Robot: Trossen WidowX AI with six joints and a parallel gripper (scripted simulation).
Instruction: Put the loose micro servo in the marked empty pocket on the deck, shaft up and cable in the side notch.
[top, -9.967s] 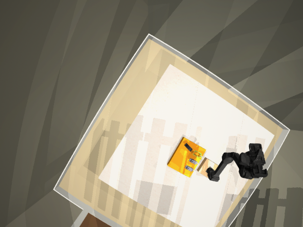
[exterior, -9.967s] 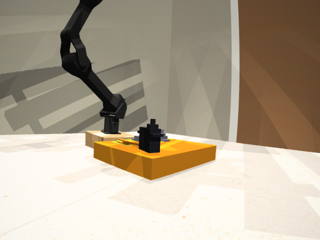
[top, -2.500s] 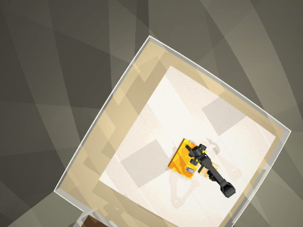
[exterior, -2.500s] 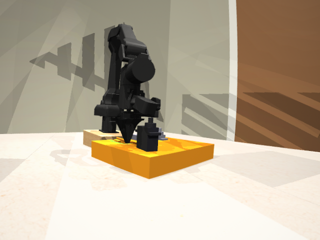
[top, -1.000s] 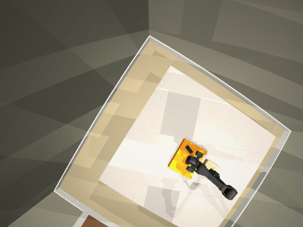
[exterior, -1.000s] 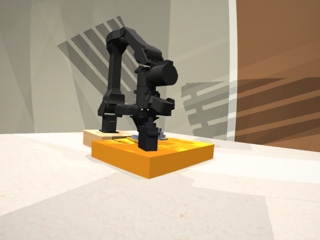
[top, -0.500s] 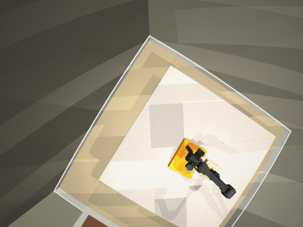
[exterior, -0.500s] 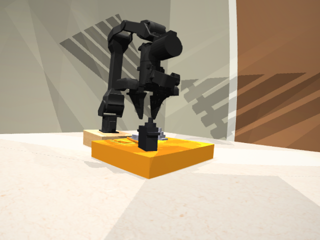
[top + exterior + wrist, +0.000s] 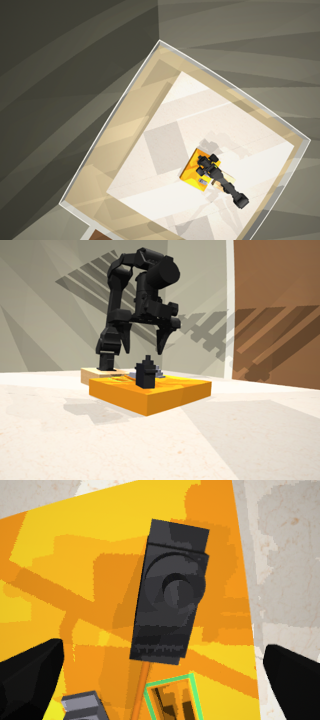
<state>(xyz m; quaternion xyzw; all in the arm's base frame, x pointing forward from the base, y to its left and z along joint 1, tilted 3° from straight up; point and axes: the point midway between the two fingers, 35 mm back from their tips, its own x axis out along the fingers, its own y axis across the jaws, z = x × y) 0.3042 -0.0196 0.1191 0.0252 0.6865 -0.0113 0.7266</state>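
Right now my gripper tip is 10 cm above the yellow-orange deck, 8 cm to the right of it and 2 cm past it.
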